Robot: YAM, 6 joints.
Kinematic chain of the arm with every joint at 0, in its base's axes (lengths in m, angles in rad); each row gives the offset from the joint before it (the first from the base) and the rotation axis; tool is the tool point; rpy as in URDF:
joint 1: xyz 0 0 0.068 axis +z
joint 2: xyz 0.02 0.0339 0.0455 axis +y
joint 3: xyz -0.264 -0.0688 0 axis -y
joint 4: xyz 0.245 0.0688 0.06 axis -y
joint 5: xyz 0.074 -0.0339 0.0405 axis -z
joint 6: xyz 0.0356 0 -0.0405 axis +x
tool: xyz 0 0 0 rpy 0 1.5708 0
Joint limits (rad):
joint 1: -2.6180..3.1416
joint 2: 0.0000..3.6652
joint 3: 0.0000..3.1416
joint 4: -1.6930..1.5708
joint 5: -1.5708..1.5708
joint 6: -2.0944..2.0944
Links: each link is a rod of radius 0.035 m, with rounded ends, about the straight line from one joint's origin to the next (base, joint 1, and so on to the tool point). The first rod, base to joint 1, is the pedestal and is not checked.
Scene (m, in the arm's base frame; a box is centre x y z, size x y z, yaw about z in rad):
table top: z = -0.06
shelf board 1: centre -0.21 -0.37 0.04 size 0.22 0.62 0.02 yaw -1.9
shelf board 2: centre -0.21 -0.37 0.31 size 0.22 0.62 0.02 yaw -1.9
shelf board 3: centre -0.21 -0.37 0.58 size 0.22 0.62 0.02 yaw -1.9
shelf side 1: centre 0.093 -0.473 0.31 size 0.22 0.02 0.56 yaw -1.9
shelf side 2: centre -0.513 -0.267 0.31 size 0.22 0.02 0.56 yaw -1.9
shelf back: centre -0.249 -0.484 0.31 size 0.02 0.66 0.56 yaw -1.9
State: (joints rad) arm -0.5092 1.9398 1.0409 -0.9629 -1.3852 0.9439
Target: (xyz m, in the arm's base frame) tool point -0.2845 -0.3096 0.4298
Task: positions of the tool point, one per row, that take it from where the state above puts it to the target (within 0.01 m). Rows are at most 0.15 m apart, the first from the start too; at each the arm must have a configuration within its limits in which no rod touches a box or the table.
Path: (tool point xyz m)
1: 0.2238 -0.1776 0.1903
2: 0.1531 -0.2131 0.2505
3: 0.0772 -0.2106 0.3046
4: 0.0155 -0.1723 0.3492
5: -0.0160 -0.1100 0.3808
6: -0.0092 -0.0417 0.3971
7: -0.0687 -0.0883 0.4148
8: -0.1416 -0.1180 0.4260
9: -0.2221 -0.1269 0.4298
10: -0.2426 -0.1641 0.4361
11: -0.2590 -0.2019 0.4397
12: -0.2713 -0.2394 0.4401
13: -0.2796 -0.2755 0.4369
14: -0.2845 -0.3096 0.4298

